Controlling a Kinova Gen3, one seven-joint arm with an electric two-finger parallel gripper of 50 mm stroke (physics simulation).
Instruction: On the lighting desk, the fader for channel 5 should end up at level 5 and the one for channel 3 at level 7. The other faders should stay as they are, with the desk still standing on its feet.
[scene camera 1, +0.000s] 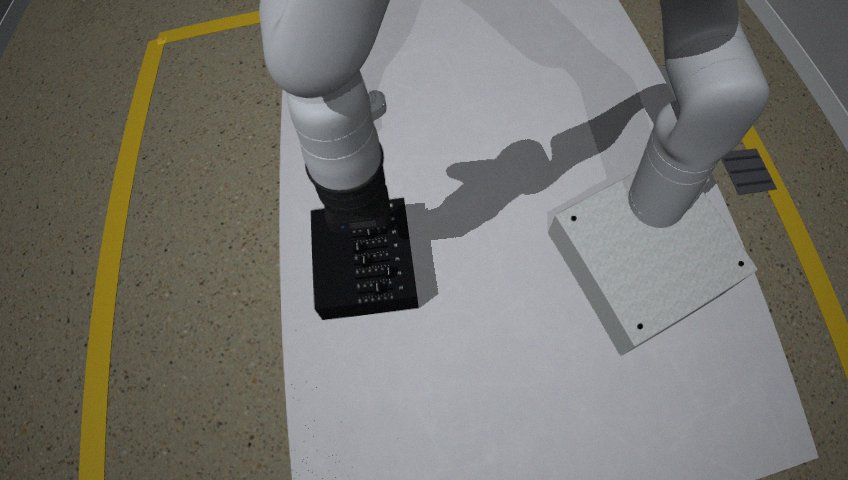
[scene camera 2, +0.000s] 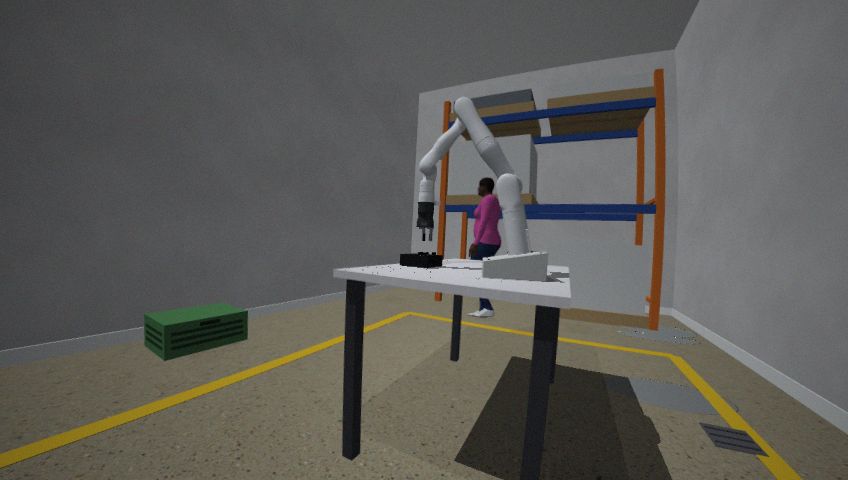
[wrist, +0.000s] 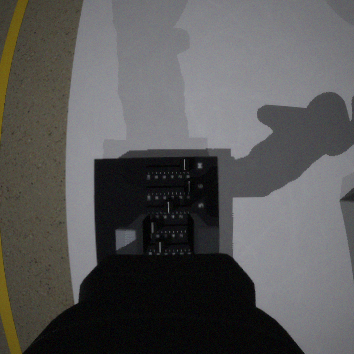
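Pixels of known places: gripper, fingertip midpoint: (scene camera 1: 364, 220) (scene camera 2: 426, 241) (wrist: 168, 226); arm's base, link origin: (scene camera 1: 657, 200) (scene camera 2: 519, 253).
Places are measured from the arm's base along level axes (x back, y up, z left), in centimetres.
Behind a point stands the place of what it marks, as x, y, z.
Observation:
The black lighting desk (scene camera 1: 333, 267) @[-49.3, -3.4, -3.9] (scene camera 2: 410, 260) @[-47.5, -6.0, 2.4] (wrist: 120, 200) @[-48.6, -3.4, -8.9] lies flat on the table. The channel 5 fader (scene camera 1: 368, 231) @[-43.2, -2.1, -7.4] (wrist: 168, 206) @[-43.2, -2.1, -7.5] stands near mid-scale, about level 5. The channel 3 fader (scene camera 1: 364, 259) @[-44.7, -2.1, -3.3] (wrist: 160, 246) @[-44.7, -2.1, -3.3] stands around 7 to 8; I cannot read it exactly. The channel 4 fader (scene camera 1: 357, 245) @[-45.2, -2.1, -5.7] (wrist: 152, 227) @[-45.2, -2.1, -5.5] is near the 10 end. The channel 6 fader (wrist: 188, 187) @[-40.7, -2.1, -9.2] and master fader (wrist: 184, 164) @[-40.8, -2.1, -11.8] are near 0. My gripper (scene camera 2: 426, 236) @[-43.2, 3.2, -6.3] (wrist: 168, 226) @[-43.2, 3.2, -6.3] is open and empty, clear above the desk. Its fingers are hidden in scene camera 1.
The channel 2 fader (scene camera 1: 389, 271) @[-41.7, -2.1, -0.6] and channel 1 fader (scene camera 1: 376, 286) @[-43.9, -2.1, 1.1] show in scene camera 1. The arm's pale base block (scene camera 1: 654, 273) @[-5.3, -1.3, 10.4] (scene camera 2: 514, 267) @[-1.0, -4.5, 17.4] stands right of the desk. A person in pink (scene camera 2: 487, 220) stands behind the table. A green crate (scene camera 2: 196, 330) is on the floor.

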